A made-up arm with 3 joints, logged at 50 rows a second.
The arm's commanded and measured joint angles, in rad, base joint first. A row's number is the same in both.
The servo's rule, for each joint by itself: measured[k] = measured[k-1] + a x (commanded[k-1-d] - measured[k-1]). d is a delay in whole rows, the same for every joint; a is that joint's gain. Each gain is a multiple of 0.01, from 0.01 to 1. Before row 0 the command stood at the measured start. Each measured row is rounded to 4 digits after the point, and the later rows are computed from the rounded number. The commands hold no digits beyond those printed.
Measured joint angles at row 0:
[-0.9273, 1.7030, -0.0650]
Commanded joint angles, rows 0 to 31:
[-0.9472, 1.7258, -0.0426]
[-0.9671, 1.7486, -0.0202]
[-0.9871, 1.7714, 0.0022]
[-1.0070, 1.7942, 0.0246]
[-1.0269, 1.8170, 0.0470]
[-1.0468, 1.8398, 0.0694]
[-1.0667, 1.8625, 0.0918]
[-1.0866, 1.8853, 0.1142]
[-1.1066, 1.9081, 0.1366]
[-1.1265, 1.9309, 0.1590]
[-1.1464, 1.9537, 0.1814]
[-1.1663, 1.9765, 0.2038]
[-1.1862, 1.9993, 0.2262]
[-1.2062, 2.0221, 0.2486]
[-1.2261, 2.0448, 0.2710]
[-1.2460, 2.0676, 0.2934]
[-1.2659, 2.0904, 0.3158]
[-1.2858, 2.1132, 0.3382]
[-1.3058, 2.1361, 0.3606]
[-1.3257, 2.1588, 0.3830]
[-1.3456, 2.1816, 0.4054]
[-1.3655, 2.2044, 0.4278]
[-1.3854, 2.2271, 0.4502]
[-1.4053, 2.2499, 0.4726]
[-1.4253, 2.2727, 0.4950]
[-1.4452, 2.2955, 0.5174]
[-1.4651, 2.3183, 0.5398]
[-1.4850, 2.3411, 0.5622]
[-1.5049, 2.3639, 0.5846]
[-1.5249, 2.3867, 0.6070]
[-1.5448, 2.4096, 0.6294]
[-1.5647, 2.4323, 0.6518]
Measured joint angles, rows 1 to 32:
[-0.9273, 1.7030, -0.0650]
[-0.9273, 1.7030, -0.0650]
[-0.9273, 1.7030, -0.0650]
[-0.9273, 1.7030, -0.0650]
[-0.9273, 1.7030, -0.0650]
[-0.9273, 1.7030, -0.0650]
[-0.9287, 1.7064, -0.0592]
[-0.9314, 1.7127, -0.0491]
[-0.9353, 1.7215, -0.0358]
[-0.9403, 1.7324, -0.0201]
[-0.9464, 1.7451, -0.0027]
[-0.9534, 1.7593, 0.0160]
[-0.9613, 1.7748, 0.0357]
[-0.9701, 1.7914, 0.0561]
[-0.9797, 1.8089, 0.0770]
[-0.9900, 1.8272, 0.0983]
[-1.0009, 1.8462, 0.1199]
[-1.0125, 1.8657, 0.1417]
[-1.0247, 1.8857, 0.1637]
[-1.0374, 1.9062, 0.1858]
[-1.0506, 1.9270, 0.2080]
[-1.0643, 1.9481, 0.2302]
[-1.0784, 1.9694, 0.2525]
[-1.0929, 1.9910, 0.2748]
[-1.1078, 2.0128, 0.2971]
[-1.1231, 2.0347, 0.3194]
[-1.1387, 2.0567, 0.3418]
[-1.1546, 2.0789, 0.3642]
[-1.1708, 2.1011, 0.3866]
[-1.1872, 2.1234, 0.4090]
[-1.2039, 2.1458, 0.4314]
[-1.2208, 2.1683, 0.4538]
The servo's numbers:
d 6
a 0.07 0.15 0.26

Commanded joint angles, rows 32 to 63:
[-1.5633, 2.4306, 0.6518]
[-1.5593, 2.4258, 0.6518]
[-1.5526, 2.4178, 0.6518]
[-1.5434, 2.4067, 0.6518]
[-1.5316, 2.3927, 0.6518]
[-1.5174, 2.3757, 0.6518]
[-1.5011, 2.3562, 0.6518]
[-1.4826, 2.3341, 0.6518]
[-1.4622, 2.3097, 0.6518]
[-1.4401, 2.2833, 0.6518]
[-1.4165, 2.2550, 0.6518]
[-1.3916, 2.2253, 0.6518]
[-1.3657, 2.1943, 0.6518]
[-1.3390, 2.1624, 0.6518]
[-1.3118, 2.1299, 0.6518]
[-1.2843, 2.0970, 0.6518]
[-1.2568, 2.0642, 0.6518]
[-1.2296, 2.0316, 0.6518]
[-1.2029, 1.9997, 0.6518]
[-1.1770, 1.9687, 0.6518]
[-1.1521, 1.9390, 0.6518]
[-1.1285, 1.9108, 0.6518]
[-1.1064, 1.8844, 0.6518]
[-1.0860, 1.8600, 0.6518]
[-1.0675, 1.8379, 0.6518]
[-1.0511, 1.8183, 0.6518]
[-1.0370, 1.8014, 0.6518]
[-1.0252, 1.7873, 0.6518]
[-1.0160, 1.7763, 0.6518]
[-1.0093, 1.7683, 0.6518]
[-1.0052, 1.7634, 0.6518]
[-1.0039, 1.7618, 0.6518]
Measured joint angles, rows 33 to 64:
[-1.2379, 2.1908, 0.4762]
[-1.2552, 2.2133, 0.4986]
[-1.2727, 2.2359, 0.5210]
[-1.2904, 2.2585, 0.5434]
[-1.3082, 2.2812, 0.5658]
[-1.3262, 2.3039, 0.5882]
[-1.3428, 2.3229, 0.6047]
[-1.3580, 2.3383, 0.6169]
[-1.3716, 2.3502, 0.6260]
[-1.3836, 2.3587, 0.6327]
[-1.3940, 2.3638, 0.6377]
[-1.4026, 2.3656, 0.6414]
[-1.4095, 2.3642, 0.6441]
[-1.4146, 2.3597, 0.6461]
[-1.4179, 2.3522, 0.6476]
[-1.4195, 2.3419, 0.6487]
[-1.4193, 2.3289, 0.6495]
[-1.4174, 2.3134, 0.6501]
[-1.4138, 2.2955, 0.6505]
[-1.4086, 2.2755, 0.6508]
[-1.4018, 2.2537, 0.6511]
[-1.3936, 2.2302, 0.6513]
[-1.3840, 2.2053, 0.6514]
[-1.3732, 2.1792, 0.6515]
[-1.3613, 2.1523, 0.6516]
[-1.3484, 2.1248, 0.6517]
[-1.3347, 2.0969, 0.6517]
[-1.3203, 2.0690, 0.6517]
[-1.3053, 2.0413, 0.6517]
[-1.2899, 2.0141, 0.6517]
[-1.2743, 1.9877, 0.6517]
[-1.2587, 1.9623, 0.6517]

